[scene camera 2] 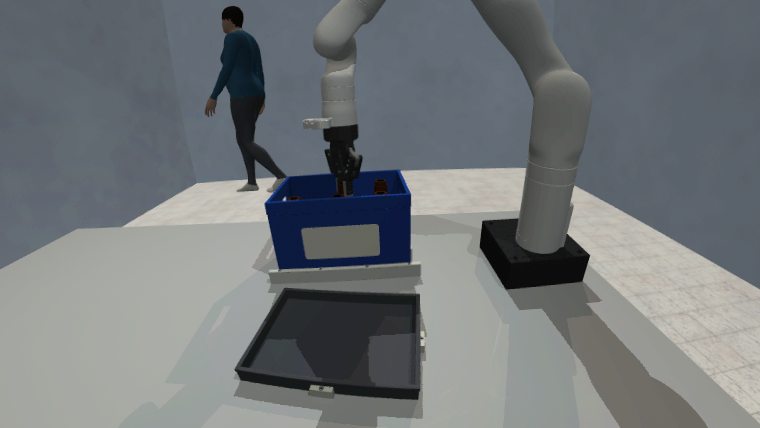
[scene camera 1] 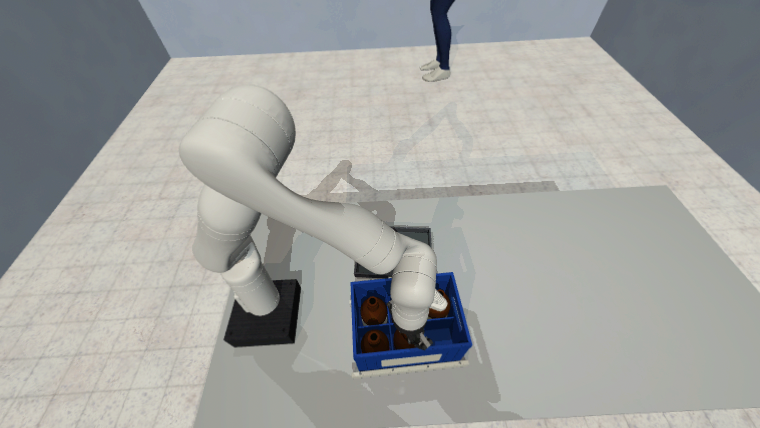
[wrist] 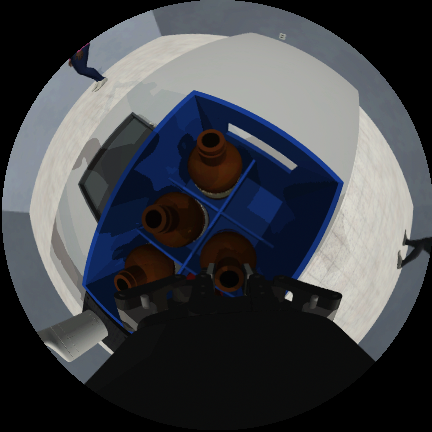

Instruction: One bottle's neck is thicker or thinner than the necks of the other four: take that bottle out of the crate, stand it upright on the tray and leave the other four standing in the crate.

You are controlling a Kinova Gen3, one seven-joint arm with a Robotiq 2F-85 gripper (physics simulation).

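Places are measured from the arm's base along level axes (x down, y right, z back), in millimetres.
Pixels of known places: gripper, fingertip midpoint: (scene camera 2: pixel 345 194) (scene camera 1: pixel 407 335) (wrist: pixel 228 271); arm's base, origin of the base link: (scene camera 2: pixel 537 241) (scene camera 1: pixel 263 300) (wrist: pixel 96 322).
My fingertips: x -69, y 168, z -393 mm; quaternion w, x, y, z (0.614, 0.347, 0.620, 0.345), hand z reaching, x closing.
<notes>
Ahead of a thing's pixels: the offset from my fingertips to its middle. "*": to the spot under its first point.
A blue crate @[dx +47, dy -45, dz -6 mm] (scene camera 1: pixel 366 362) (scene camera 2: pixel 287 233) (wrist: pixel 318 209) stands on the grey table and holds brown bottles in its compartments. In the wrist view three bottles stand free: one at the far end @[* dx -9, dy -73, dz -89 mm] (wrist: pixel 214 160), one in the middle (wrist: pixel 173 219) and one at the lower left (wrist: pixel 141 266). My gripper (scene camera 1: pixel 416 339) (scene camera 2: pixel 344 183) (wrist: pixel 228 271) reaches down into the crate. Its fingers are shut on the neck of a fourth bottle @[dx +49, dy -1, dz -3 mm] (wrist: pixel 228 252) (scene camera 1: pixel 402 340), which stands in its compartment. A fifth bottle is mostly hidden under the gripper. The dark tray (scene camera 1: pixel 416 233) (scene camera 2: pixel 297 324) (wrist: pixel 116 157) lies empty beside the crate.
The arm's black base (scene camera 1: pixel 265 319) (scene camera 2: pixel 531 261) stands on the floor at the table's edge, near the crate. A person (scene camera 1: pixel 439 36) (scene camera 2: pixel 242 95) (wrist: pixel 86 66) walks on the tiled floor beyond the table. One crate compartment @[* dx +127, dy +15, dz -110 mm] (wrist: pixel 264 203) is empty.
</notes>
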